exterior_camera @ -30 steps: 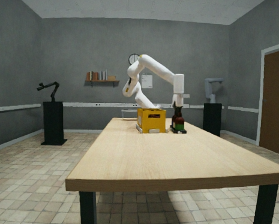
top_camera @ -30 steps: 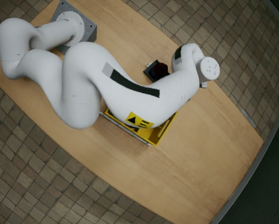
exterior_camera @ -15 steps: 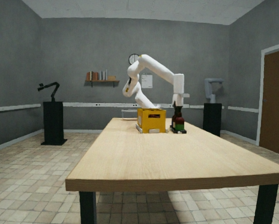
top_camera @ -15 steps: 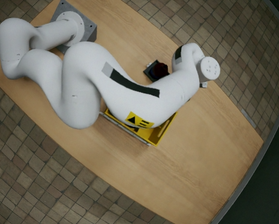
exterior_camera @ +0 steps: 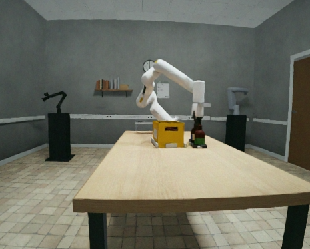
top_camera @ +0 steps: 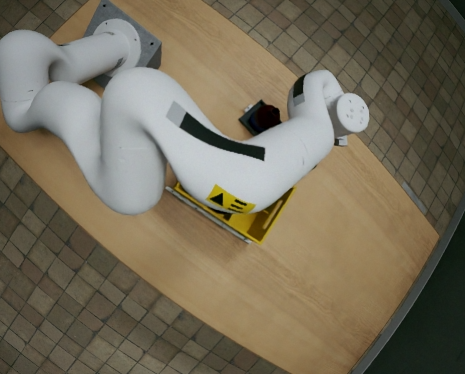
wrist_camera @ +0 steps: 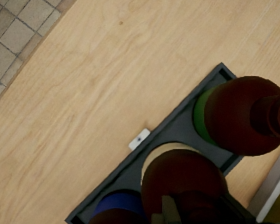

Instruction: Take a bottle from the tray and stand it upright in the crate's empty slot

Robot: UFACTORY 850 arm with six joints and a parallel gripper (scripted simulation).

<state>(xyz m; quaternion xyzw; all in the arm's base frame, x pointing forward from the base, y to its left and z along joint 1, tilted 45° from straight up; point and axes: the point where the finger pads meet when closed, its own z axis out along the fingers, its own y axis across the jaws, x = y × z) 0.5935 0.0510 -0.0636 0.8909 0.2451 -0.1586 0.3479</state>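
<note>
Right now the bottle is 7 cm below my hand. Also, from my hand: yellow crate 5 cm behind, 22 cm to the right, 8 cm below; then dark tray 15 cm below.
</note>
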